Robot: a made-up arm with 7 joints.
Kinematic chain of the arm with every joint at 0, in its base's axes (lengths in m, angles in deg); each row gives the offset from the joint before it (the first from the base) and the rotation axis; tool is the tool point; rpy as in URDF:
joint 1: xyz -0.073 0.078 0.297 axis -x
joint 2: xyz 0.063 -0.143 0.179 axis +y
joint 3: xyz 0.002 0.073 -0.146 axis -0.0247 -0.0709 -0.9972
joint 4: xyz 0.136 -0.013 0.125 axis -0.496 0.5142 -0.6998
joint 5: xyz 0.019 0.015 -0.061 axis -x
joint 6: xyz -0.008 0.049 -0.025 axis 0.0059 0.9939 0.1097
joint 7: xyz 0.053 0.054 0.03 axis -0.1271 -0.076 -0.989
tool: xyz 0.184 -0.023 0.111 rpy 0 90 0
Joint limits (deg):
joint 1: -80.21..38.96
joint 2: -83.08..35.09
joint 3: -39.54..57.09
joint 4: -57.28..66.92
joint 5: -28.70..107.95
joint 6: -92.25..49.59
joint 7: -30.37..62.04
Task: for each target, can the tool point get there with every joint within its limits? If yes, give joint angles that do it. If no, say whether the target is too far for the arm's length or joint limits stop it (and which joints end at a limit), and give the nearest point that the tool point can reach.
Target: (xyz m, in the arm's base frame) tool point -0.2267 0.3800 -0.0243
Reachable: no: joint limits stop it (at a limit: joint 1, joint 2, joint 3, joint 5, joint 7) | nearest point -0.1178 0.2963 0.1095 | short by 0.192 m
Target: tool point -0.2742 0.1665 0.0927
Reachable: no: joint limits stop it (at a limit: joint 1, joint 2, joint 3, joint 4, joint 5, joint 7) | nearest point -0.2187 0.1537 0.0703 | short by 0.061 m
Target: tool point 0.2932 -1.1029 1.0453
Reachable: no: too far | nearest point 0.1421 -0.4760 0.6480 | short by 0.757 m
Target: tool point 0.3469 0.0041 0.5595
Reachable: yes | joints -34.88 -35.84 -17.53 50.56 44.23 -27.67 0.40
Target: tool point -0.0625 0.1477 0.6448
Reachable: yes | joints 21.61 -60.35 -11.82 28.68 -13.32 -63.40 36.26
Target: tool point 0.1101 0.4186 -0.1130
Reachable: no: joint limits stop it (at a limit: joint 1, joint 2, joint 6, joint 7) | nearest point 0.0924 0.2788 -0.0175 | short by 0.170 m
